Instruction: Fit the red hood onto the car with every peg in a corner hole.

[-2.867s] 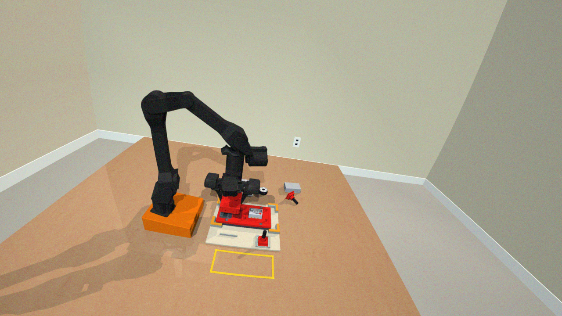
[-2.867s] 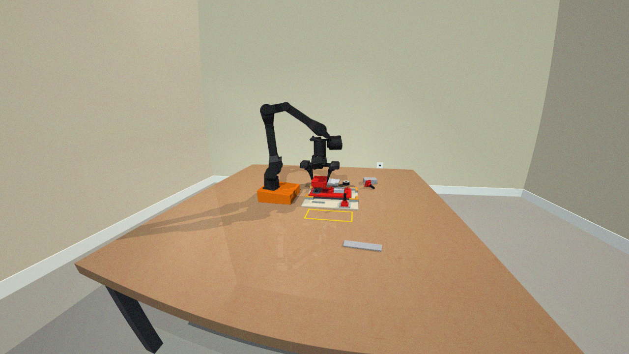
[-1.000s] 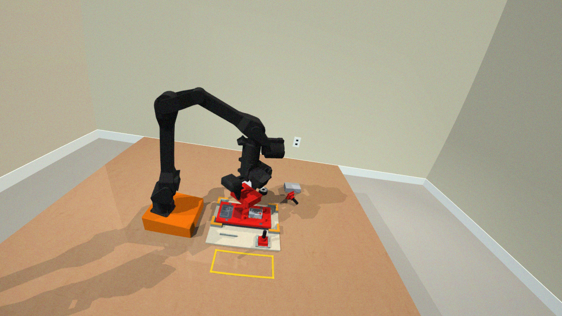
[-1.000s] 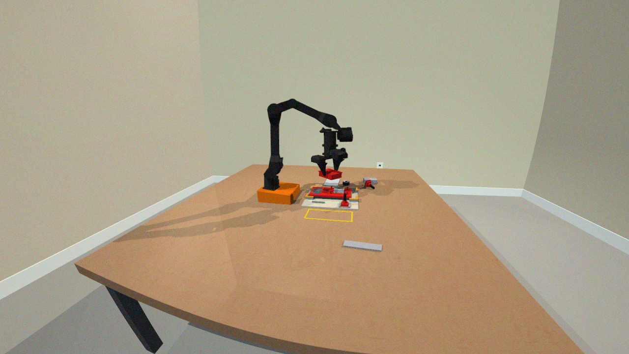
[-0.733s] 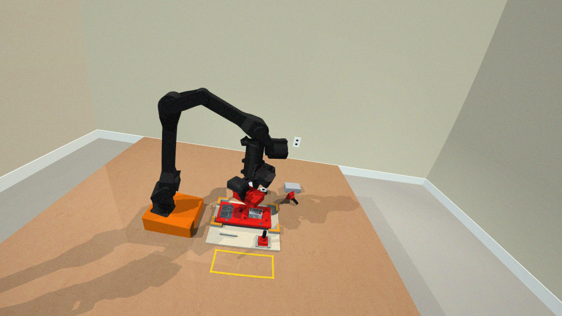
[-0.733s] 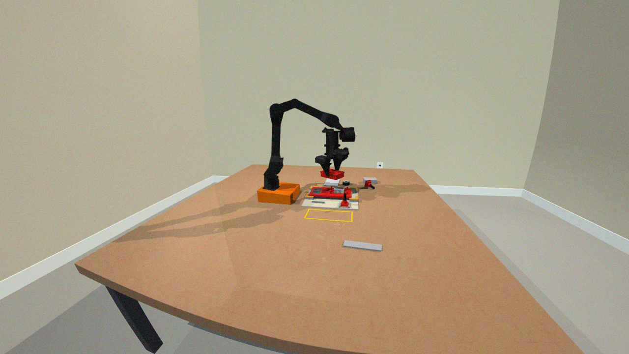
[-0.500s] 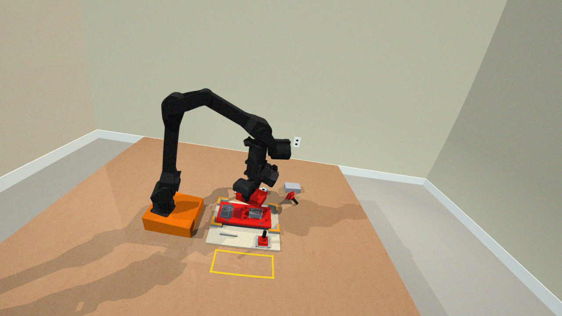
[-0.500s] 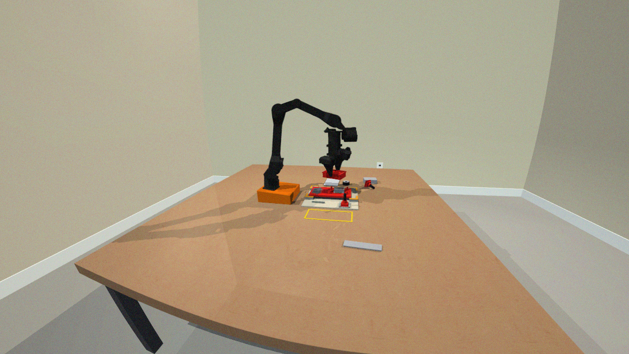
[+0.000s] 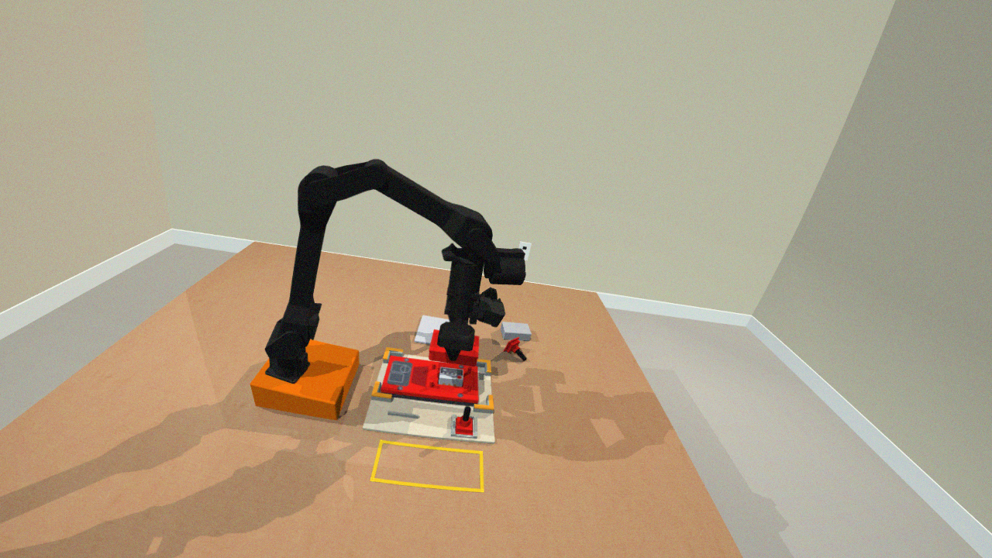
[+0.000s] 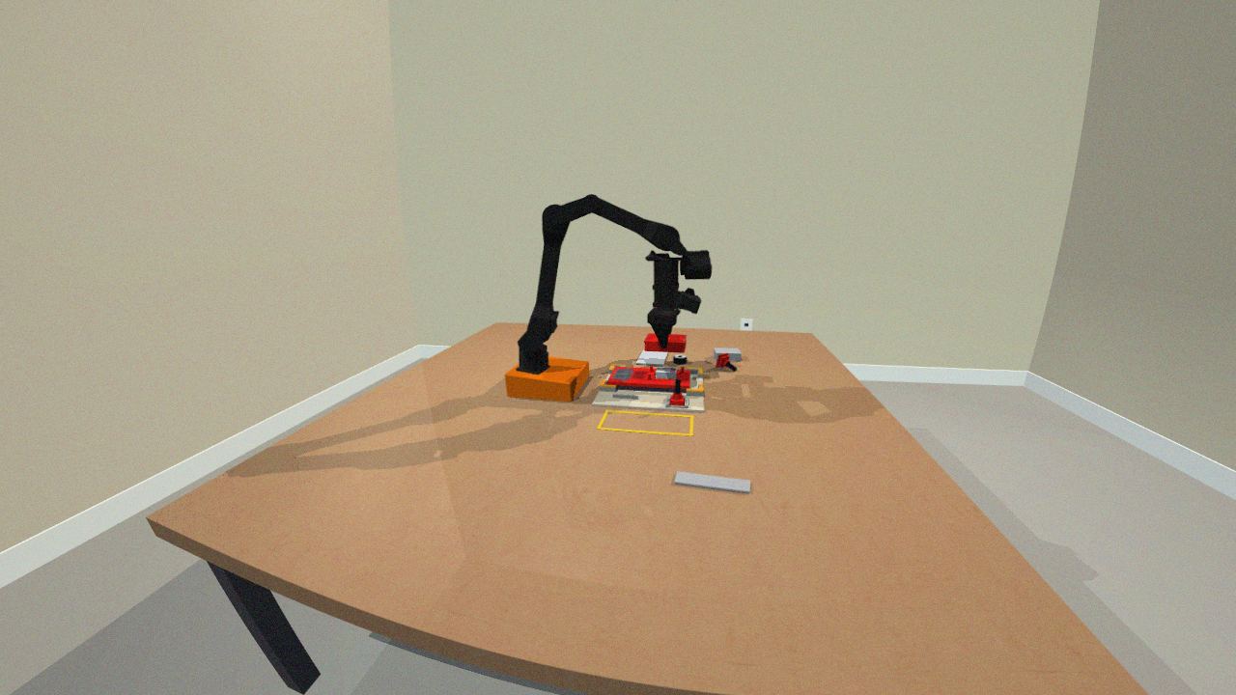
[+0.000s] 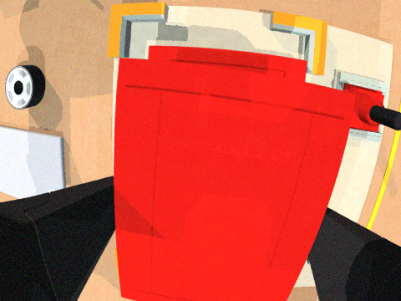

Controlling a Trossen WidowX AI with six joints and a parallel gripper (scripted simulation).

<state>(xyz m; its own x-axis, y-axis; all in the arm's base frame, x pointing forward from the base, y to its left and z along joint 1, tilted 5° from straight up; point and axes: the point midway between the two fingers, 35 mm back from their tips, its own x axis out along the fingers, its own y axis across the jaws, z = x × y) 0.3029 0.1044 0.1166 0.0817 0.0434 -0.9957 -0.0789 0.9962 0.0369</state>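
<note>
My gripper tip is 1 cm to the right of the grey engine block and 9 cm above it. Round my gripper tip: black wheel 1 cm ahead, 18 cm to the left, 10 cm below; red hood 1 cm above; cream jig 2 cm behind, 2 cm to the right, 10 cm below.
</note>
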